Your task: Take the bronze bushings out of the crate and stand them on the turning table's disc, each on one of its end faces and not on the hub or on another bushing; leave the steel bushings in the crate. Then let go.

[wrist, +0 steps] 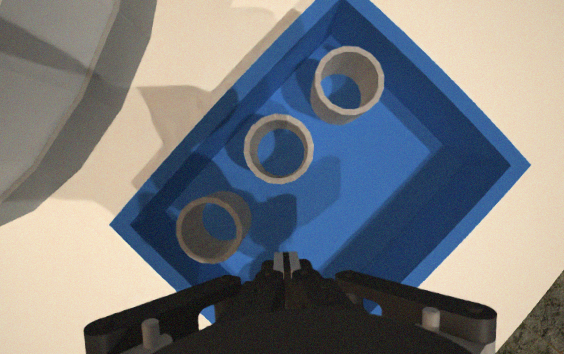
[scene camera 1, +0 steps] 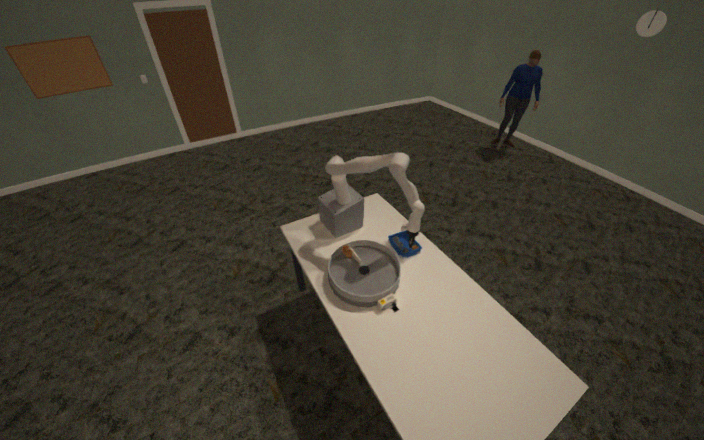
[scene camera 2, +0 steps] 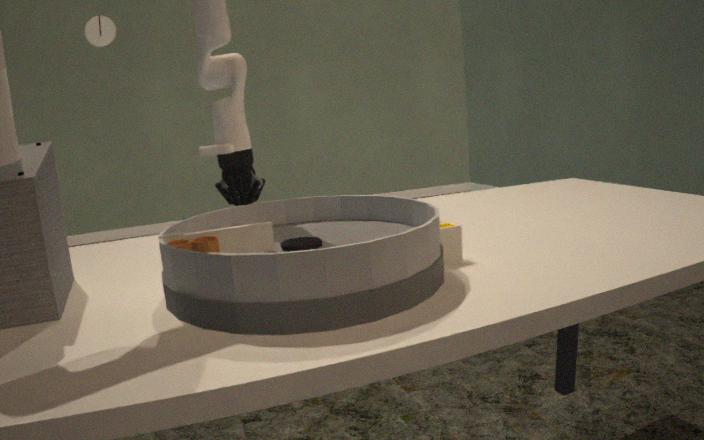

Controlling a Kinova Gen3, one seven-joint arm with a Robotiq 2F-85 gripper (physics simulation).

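Where they show: gripper, between the fingertips: (wrist: 286, 267) (scene camera 1: 410, 247); arm's base, origin of its link: (scene camera 1: 344, 199).
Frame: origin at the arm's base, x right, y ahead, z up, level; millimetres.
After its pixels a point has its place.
The blue crate (scene camera 1: 396, 250) {z -214, x -194, y 391 mm} (wrist: 469, 112) {z -181, x -296, y 287 mm} holds three steel bushings (wrist: 325, 107) {z -193, x -237, y 335 mm} (wrist: 251, 150) {z -196, x -221, y 381 mm} (wrist: 243, 212) {z -204, x -241, y 413 mm}, standing in a diagonal row in the wrist view. A bronze bushing (scene camera 1: 415, 247) {z -207, x -318, y 430 mm} shows in the crate in scene camera 1, beside the fingers; in the wrist view it is hidden behind the gripper. My gripper (scene camera 1: 411, 243) {z -199, x -283, y 420 mm} (scene camera 2: 242, 200) (wrist: 286, 267) {z -199, x -283, y 420 mm} is shut and empty, low at the crate; its tips are hidden behind the rim in scene camera 2. Two bronze bushings (scene camera 2: 179, 243) {z -144, x 108, y 286 mm} (scene camera 2: 207, 243) {z -143, x 140, y 326 mm} stand close together on the turning table's grey disc (scene camera 1: 371, 286) {z -179, x 107, y 585 mm}, near the rim.
The turning table has a high grey rim (scene camera 2: 332, 275) {z -166, x 299, y 459 mm}, a black hub (scene camera 1: 363, 270) {z -170, x 97, y 471 mm} (scene camera 2: 301, 243) {z -170, x 102, y 465 mm} and a cream divider (scene camera 1: 356, 255) {z -137, x 94, y 374 mm} (scene camera 2: 249, 236) {z -150, x 98, y 389 mm} beside the bronze bushings. A small cream box (scene camera 1: 386, 302) {z -173, x 88, y 714 mm} (scene camera 2: 451, 243) {z -200, x 124, y 703 mm} stands at its outer side. A person (scene camera 1: 524, 83) stands far off.
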